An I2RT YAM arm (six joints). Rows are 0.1 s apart.
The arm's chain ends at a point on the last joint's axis. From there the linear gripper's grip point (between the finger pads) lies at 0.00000 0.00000 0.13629 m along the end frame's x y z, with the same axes.
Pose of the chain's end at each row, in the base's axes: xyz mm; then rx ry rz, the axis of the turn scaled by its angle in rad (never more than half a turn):
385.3 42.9 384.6 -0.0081 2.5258 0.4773
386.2 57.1 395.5 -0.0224 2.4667 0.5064
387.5 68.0 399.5 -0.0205 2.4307 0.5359
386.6 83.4 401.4 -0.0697 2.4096 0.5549
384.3 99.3 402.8 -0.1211 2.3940 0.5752
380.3 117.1 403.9 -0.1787 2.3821 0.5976
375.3 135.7 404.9 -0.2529 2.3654 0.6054
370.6 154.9 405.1 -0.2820 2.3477 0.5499
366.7 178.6 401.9 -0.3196 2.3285 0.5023
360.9 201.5 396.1 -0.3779 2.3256 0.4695
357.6 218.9 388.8 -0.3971 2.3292 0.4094
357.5 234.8 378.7 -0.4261 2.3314 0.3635
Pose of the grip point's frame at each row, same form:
457.5 88.9 278.6 -0.0081 2.5258 0.4773
463.7 106.5 294.8 -0.0224 2.4667 0.5064
467.9 120.1 302.5 -0.0205 2.4307 0.5359
467.3 138.9 306.6 -0.0697 2.4096 0.5549
464.4 158.5 309.7 -0.1211 2.3940 0.5752
458.9 180.2 312.1 -0.1787 2.3821 0.5976
452.4 202.0 314.2 -0.2529 2.3654 0.6054
450.6 217.7 314.4 -0.2820 2.3477 0.5499
449.0 238.8 311.4 -0.3196 2.3285 0.5023
442.5 260.8 304.4 -0.3779 2.3256 0.4695
440.5 273.4 295.4 -0.3971 2.3292 0.4094
440.9 286.1 283.8 -0.4261 2.3314 0.3635

